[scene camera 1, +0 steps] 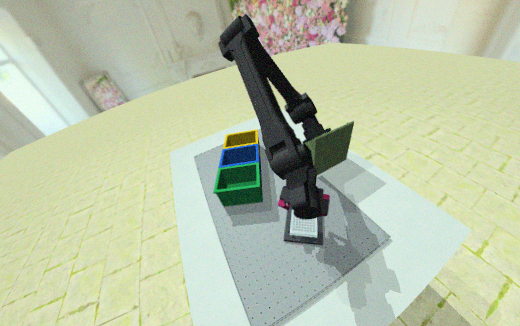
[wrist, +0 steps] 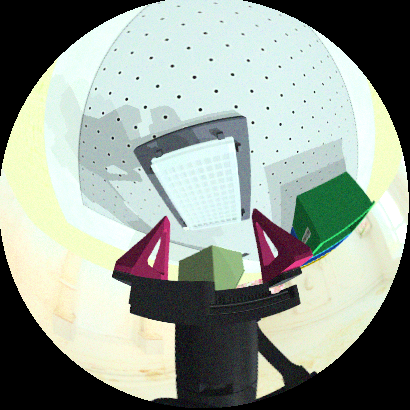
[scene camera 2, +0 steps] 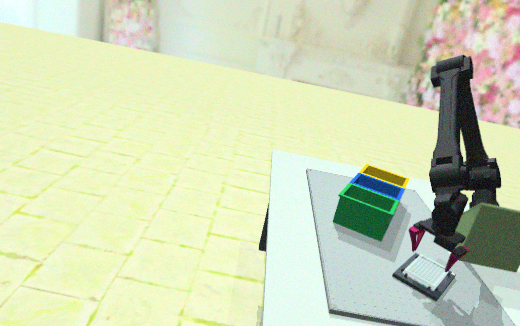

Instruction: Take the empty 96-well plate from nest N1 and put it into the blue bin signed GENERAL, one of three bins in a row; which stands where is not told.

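Frame: origin at the arm's base, x back, y right, z up, level; millimetres.
Where they show: gripper, fingertip midpoint: (wrist: 209, 215) (scene camera 2: 429, 260); arm's base, origin of the base link: (scene camera 1: 316, 138) (scene camera 2: 484, 217).
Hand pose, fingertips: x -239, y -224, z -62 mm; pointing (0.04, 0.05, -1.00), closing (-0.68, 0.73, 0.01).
Observation:
Each offset is from my fingertips to the centre of the thing. "*": to the spot under its first point. Level surfaces: height alone.
The white 96-well plate {dz -31, dx +1, dy -4 mm} (scene camera 1: 304, 228) (scene camera 2: 425, 271) (wrist: 202, 185) lies flat in a dark grey nest {dz -40, dx +1, dy -4 mm} (scene camera 1: 303, 241) (scene camera 2: 414, 286) (wrist: 243, 170). My gripper (scene camera 2: 433, 261) (wrist: 209, 215) is open and empty, a little above the plate, with one magenta finger towards each side of it; in scene camera 1 the wrist partly hides the plate. The blue bin (scene camera 1: 239, 155) (scene camera 2: 378, 185) stands in the middle of the row, between the green and yellow bins; in the wrist view it is mostly hidden behind the green one. Its sign cannot be read.
The green bin (scene camera 1: 237, 196) (scene camera 2: 361, 218) (wrist: 330, 210) is the nearest of the row to the nest, the yellow bin {* dz +11, dx -15, dy +519 mm} (scene camera 1: 241, 139) (scene camera 2: 385, 175) the farthest. An olive-green block (scene camera 1: 334, 149) (scene camera 2: 492, 237) (wrist: 212, 267) is beside the arm. The perforated board {dz -50 mm} (scene camera 1: 270, 280) (scene camera 2: 350, 290) (wrist: 225, 65) lies under bins and nest.

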